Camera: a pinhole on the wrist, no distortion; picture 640 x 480 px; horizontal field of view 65.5 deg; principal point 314.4 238.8 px. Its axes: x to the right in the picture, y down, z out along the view. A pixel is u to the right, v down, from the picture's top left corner.
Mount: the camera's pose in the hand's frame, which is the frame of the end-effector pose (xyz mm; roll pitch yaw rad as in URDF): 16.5 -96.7 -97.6 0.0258 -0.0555 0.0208
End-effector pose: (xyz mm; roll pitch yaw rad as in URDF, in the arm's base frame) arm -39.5 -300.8 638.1 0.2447 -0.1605 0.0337
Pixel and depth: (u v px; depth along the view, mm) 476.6 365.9 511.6
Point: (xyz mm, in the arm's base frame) 46.3 -378.2 1075.7
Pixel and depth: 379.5 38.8 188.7
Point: -8.1 -493.5 687.3
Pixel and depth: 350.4 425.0 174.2
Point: -30.7 -354.5 707.7
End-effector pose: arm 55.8 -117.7 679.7 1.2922 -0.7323 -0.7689
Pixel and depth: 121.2 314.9 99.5
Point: 63.9 -158.0 600.3
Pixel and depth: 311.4 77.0 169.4
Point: 46.0 -261.7 587.2
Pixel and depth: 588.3 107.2 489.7
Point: -63.6 -630.5 769.9
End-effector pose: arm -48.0 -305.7 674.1 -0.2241 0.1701 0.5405
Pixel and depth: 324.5 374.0 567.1
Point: -63.3 -144.2 1120.5
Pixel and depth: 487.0 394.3 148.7
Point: 31.6 -304.2 728.5
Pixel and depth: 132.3 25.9 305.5
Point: -7.7 -500.8 934.7
